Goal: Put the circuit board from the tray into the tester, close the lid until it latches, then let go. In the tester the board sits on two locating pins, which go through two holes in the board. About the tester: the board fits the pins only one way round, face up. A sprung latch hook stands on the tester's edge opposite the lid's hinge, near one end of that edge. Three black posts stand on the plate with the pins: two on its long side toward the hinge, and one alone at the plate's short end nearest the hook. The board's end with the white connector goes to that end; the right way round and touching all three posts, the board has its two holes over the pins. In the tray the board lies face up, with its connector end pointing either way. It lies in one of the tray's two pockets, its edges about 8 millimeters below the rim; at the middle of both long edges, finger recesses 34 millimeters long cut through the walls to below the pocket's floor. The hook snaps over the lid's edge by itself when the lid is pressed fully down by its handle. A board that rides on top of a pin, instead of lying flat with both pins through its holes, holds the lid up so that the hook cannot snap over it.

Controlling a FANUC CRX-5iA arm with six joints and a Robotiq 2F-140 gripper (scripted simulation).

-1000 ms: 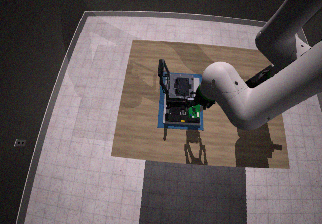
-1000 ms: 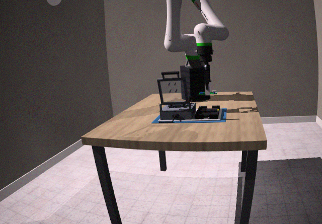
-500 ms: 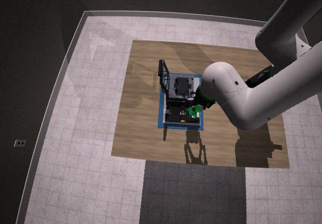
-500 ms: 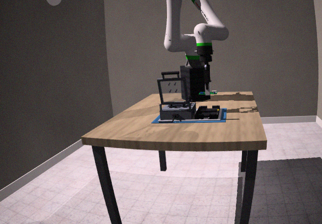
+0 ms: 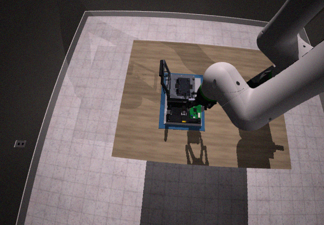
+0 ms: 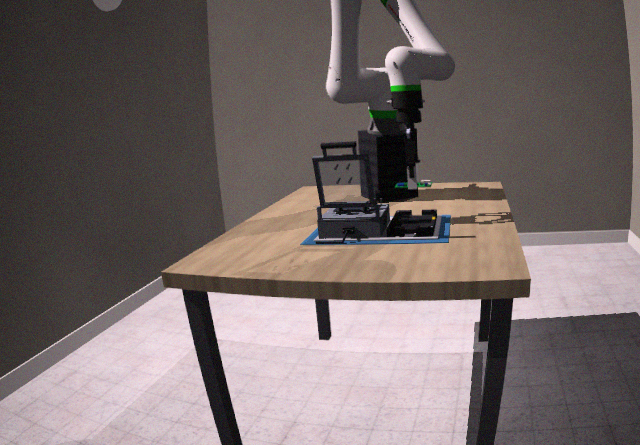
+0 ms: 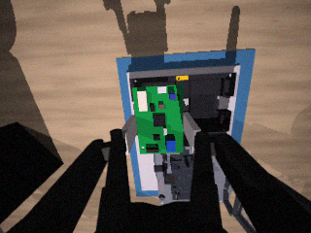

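The tester lies 13 cm to the right of my hand, 10 cm ahead of it and 3 cm below it. Also, from my hand: lid: 19 cm ahead, 16 cm to the right, 4 cm above; green circuit board: 2 cm below.
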